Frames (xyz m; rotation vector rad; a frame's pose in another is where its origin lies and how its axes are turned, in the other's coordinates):
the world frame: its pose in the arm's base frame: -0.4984 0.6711 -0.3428 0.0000 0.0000 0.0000
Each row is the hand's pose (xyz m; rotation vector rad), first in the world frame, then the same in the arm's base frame.
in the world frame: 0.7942 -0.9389 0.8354 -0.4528 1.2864 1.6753
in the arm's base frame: 0.2958 -0.2678 0.4926 -0.4528 1.2864 1.6753
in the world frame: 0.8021 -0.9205 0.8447 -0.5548 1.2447 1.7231
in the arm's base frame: 0.3037 -0.2494 0.5019 -0.5548 1.2447 1.7231
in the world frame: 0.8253 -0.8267 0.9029 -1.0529 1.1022 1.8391
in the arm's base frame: 0.3269 -0.1556 0.5601 -1.0529 1.1022 1.8391
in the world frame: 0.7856 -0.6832 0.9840 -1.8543 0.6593 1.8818
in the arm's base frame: 0.2872 -0.0121 0.6412 -1.8543 0.6593 1.8818
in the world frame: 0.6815 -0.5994 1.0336 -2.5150 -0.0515 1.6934
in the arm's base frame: 0.1831 0.0717 0.6908 -2.5150 -0.0515 1.6934
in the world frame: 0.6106 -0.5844 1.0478 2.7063 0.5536 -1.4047
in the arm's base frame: 0.1122 0.0867 0.7050 2.7063 0.5536 -1.4047
